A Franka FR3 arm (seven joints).
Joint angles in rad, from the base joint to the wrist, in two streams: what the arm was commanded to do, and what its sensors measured. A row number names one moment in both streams.
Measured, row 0:
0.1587 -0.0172 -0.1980 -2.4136 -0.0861 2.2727 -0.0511
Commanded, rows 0 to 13:
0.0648 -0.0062 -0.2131 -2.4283 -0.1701 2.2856 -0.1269
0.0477 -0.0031 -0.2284 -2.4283 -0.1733 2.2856 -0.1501
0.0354 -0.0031 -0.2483 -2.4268 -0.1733 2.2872 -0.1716
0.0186 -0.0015 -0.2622 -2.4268 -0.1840 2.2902 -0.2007
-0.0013 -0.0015 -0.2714 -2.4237 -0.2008 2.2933 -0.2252
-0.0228 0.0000 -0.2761 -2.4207 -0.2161 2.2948 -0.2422
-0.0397 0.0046 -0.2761 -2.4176 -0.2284 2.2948 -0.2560
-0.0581 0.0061 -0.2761 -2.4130 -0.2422 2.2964 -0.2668
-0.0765 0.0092 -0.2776 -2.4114 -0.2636 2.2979 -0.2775
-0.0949 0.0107 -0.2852 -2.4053 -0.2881 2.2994 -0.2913
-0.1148 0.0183 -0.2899 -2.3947 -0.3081 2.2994 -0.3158
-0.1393 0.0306 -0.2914 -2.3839 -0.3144 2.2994 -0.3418
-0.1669 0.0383 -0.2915 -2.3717 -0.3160 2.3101 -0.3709
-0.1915 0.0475 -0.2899 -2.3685 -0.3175 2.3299 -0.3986
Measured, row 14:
-0.1157 -0.0028 -0.2940 -2.4022 -0.2993 2.2873 -0.3121
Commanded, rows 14 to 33:
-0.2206 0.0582 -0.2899 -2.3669 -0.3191 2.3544 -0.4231
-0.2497 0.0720 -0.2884 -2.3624 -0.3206 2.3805 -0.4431
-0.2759 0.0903 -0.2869 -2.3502 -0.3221 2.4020 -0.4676
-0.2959 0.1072 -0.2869 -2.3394 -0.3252 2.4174 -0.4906
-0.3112 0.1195 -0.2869 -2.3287 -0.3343 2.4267 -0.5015
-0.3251 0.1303 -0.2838 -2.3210 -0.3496 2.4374 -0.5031
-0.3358 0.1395 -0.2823 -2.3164 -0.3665 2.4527 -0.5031
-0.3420 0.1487 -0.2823 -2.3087 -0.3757 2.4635 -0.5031
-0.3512 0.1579 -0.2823 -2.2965 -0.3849 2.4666 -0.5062
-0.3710 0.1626 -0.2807 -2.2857 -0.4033 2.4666 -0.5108
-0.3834 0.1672 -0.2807 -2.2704 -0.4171 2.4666 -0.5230
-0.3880 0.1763 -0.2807 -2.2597 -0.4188 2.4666 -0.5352
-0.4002 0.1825 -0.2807 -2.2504 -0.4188 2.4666 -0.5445
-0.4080 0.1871 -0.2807 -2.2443 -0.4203 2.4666 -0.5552
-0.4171 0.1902 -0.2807 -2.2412 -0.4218 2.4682 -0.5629
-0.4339 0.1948 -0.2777 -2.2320 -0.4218 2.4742 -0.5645
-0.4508 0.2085 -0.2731 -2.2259 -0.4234 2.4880 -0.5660
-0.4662 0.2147 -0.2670 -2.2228 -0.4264 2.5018 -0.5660
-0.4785 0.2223 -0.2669 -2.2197 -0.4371 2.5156 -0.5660
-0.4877 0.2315 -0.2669 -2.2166 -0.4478 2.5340 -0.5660
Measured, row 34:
-0.4335 0.1831 -0.2897 -2.2432 -0.4097 2.4857 -0.5560
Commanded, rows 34 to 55:
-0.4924 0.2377 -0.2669 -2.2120 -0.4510 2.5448 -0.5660
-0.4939 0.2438 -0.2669 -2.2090 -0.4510 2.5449 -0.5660
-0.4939 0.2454 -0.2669 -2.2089 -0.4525 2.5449 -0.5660
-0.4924 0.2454 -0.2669 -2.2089 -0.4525 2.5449 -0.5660
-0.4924 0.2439 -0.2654 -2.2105 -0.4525 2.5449 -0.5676
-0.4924 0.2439 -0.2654 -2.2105 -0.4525 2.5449 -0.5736
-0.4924 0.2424 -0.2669 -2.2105 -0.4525 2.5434 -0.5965
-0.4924 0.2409 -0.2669 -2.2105 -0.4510 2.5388 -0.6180
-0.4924 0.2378 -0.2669 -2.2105 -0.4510 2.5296 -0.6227
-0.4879 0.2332 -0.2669 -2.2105 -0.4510 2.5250 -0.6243
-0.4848 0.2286 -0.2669 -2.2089 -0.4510 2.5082 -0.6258
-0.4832 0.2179 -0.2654 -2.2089 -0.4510 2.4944 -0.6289
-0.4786 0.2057 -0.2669 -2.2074 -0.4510 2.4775 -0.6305
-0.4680 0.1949 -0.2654 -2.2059 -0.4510 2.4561 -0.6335
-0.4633 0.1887 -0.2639 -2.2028 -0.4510 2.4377 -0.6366
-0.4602 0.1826 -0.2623 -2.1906 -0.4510 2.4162 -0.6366
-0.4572 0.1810 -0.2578 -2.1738 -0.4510 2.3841 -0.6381
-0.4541 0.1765 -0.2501 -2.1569 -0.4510 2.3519 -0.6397
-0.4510 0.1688 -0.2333 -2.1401 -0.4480 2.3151 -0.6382
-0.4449 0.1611 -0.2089 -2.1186 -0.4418 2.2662 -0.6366
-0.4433 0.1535 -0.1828 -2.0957 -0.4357 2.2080 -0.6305
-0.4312 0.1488 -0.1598 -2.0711 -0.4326 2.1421 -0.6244
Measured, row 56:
-0.4597 0.1775 -0.2153 -2.1328 -0.4374 2.3070 -0.6287
